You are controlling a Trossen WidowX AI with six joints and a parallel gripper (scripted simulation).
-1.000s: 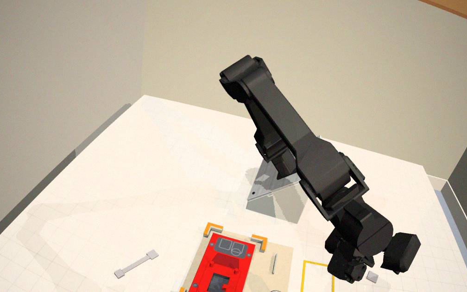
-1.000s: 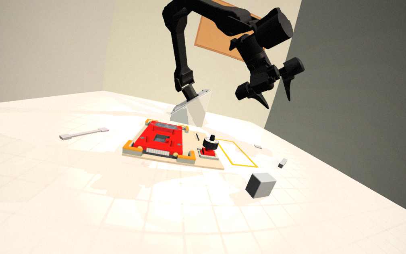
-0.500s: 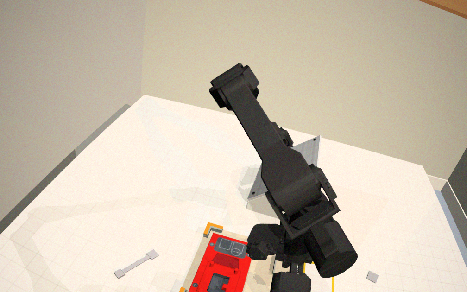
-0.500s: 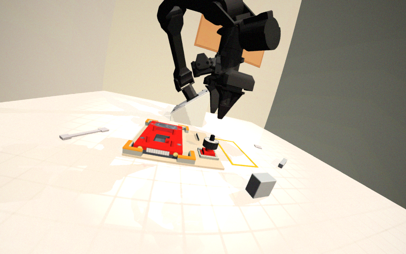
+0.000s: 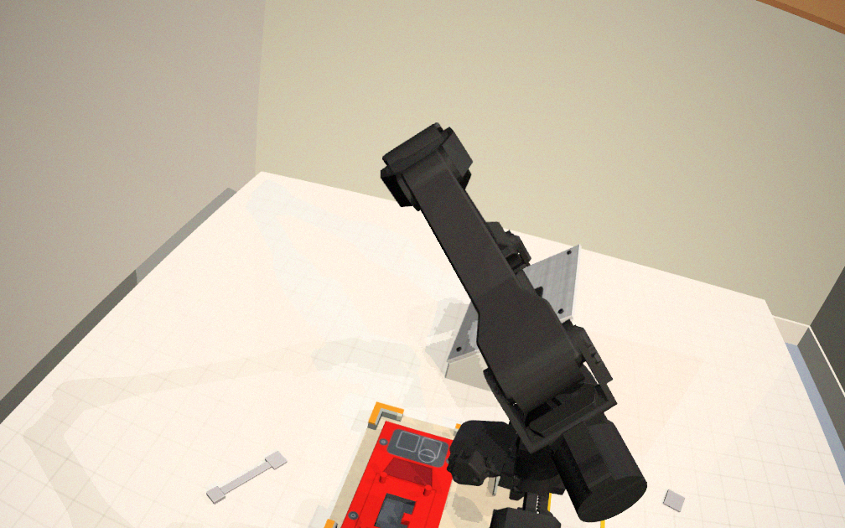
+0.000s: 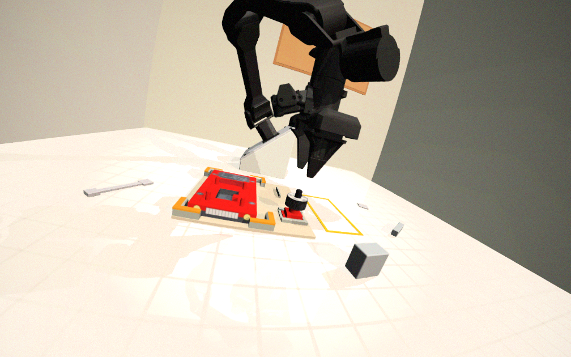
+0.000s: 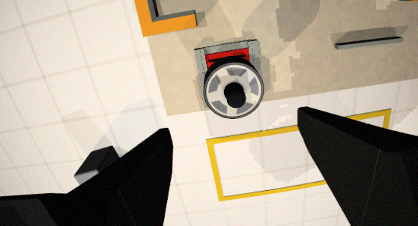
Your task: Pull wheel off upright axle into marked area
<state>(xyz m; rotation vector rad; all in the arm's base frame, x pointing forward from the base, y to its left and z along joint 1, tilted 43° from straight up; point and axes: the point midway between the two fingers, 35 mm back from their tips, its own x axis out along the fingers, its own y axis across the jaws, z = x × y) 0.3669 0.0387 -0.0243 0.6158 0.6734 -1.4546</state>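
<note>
The black wheel lies 6 cm below my gripper tip. The rest, counted from my gripper tip: grey cube 13 cm ahead, 9 cm to the left, 8 cm below; then grey dog-bone bar 31 cm to the right, 9 cm below; then flat grey tile 16 cm behind, 25 cm to the left, 9 cm below.
</note>
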